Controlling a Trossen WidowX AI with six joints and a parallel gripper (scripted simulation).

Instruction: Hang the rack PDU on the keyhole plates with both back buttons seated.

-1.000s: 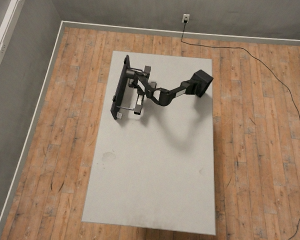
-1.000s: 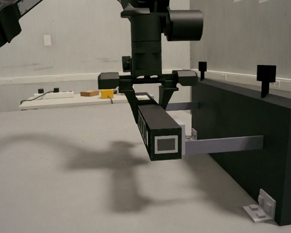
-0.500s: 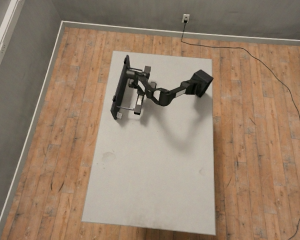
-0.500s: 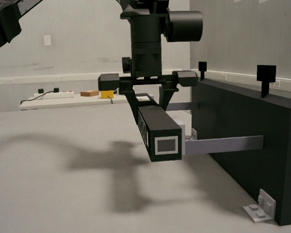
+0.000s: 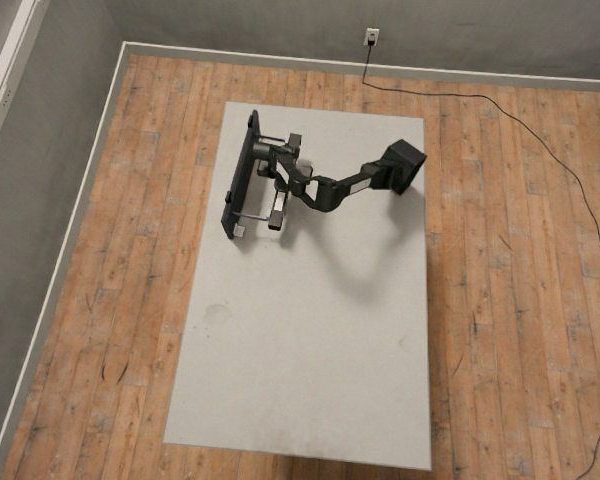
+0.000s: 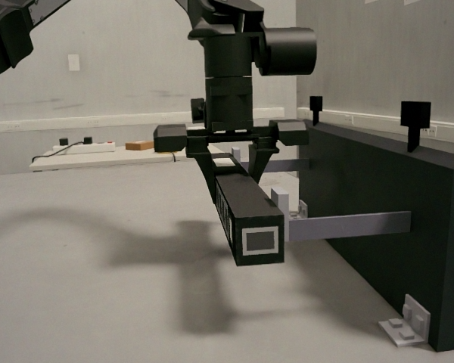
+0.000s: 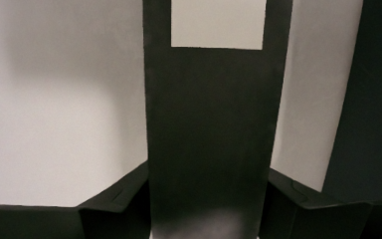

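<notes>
Right now the rack PDU is 20 mm to the right of my hand, 10 mm below it and 10 mm ahead of it. Round my hand: backboard (160 mm ahead, 40 mm to the left, 40 mm below).
</notes>
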